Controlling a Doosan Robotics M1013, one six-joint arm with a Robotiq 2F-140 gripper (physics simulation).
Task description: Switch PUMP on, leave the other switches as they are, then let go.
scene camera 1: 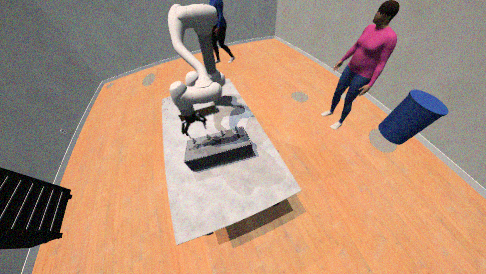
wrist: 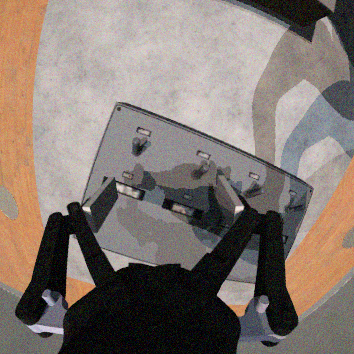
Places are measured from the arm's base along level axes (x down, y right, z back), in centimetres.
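Where they show: gripper, fingertip midpoint: [scene camera 1: 197, 132] [wrist: 165, 186].
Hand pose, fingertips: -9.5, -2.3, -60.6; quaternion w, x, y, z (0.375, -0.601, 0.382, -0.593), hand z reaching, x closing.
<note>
Each offset is from my fingertips to the top centre of the thing, as dx, dy, dz. Level surfaces: height alone.
A grey switch panel [scene camera 1: 220, 156] [wrist: 106, 160] sits on the table, tilted in the wrist view. Its four levers stand in a row: the first lever @(+6.5, +6.3, +0.6) [wrist: 140, 145], second lever @(+6.5, -5.6, +1.2) [wrist: 201, 169], third lever @(+6.5, -17.6, +1.8) [wrist: 254, 189] and fourth lever [wrist: 295, 200], from left to right. Two label plates [wrist: 129, 190] [wrist: 183, 207] show, but their text is too blurred to read, so I cannot tell which switch is PUMP. The other labels are hidden or too dark. My gripper [scene camera 1: 195, 127] [wrist: 165, 186] is wide open and empty above the panel; its right finger partly covers the panel between the second and third levers.
The pale table @(dx +19.1) [scene camera 1: 230, 200] [wrist: 165, 65] carries a dark box [wrist: 285, 15] beyond the panel. A person in pink [scene camera 1: 372, 50] and a blue barrel [scene camera 1: 412, 117] stand right of the table. Another person [scene camera 1: 220, 30] is behind the arm. A black rack stands at far left.
</note>
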